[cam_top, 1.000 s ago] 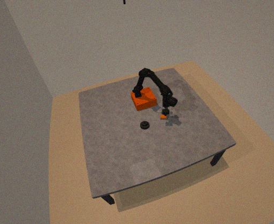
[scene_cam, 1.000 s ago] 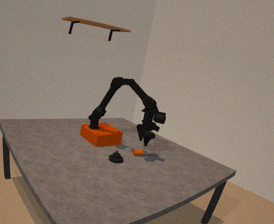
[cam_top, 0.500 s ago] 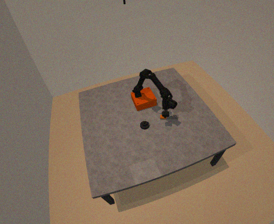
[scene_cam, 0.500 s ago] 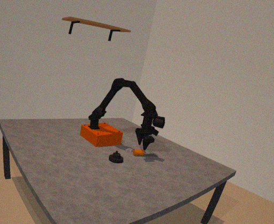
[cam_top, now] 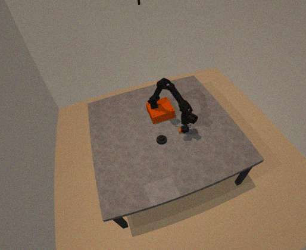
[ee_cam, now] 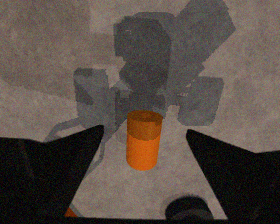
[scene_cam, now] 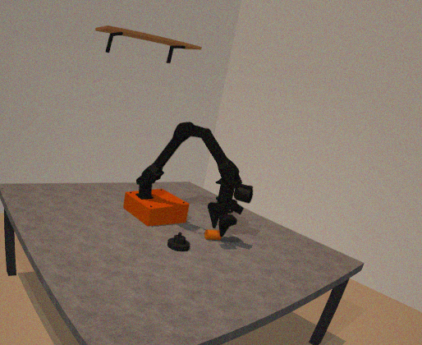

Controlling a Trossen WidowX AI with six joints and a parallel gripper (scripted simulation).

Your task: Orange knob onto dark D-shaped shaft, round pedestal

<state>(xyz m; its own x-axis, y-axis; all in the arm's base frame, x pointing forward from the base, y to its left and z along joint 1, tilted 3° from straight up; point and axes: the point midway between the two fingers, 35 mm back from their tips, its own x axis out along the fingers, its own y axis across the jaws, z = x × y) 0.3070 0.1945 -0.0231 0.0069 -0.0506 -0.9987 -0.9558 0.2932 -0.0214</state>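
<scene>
Right now my gripper tip is 10 mm past the orange knob, 20 mm to the left of it and 10 mm above it. From my gripper tip the other things lie so: dark round pedestal: 40 mm ahead, 210 mm to the right.
</scene>
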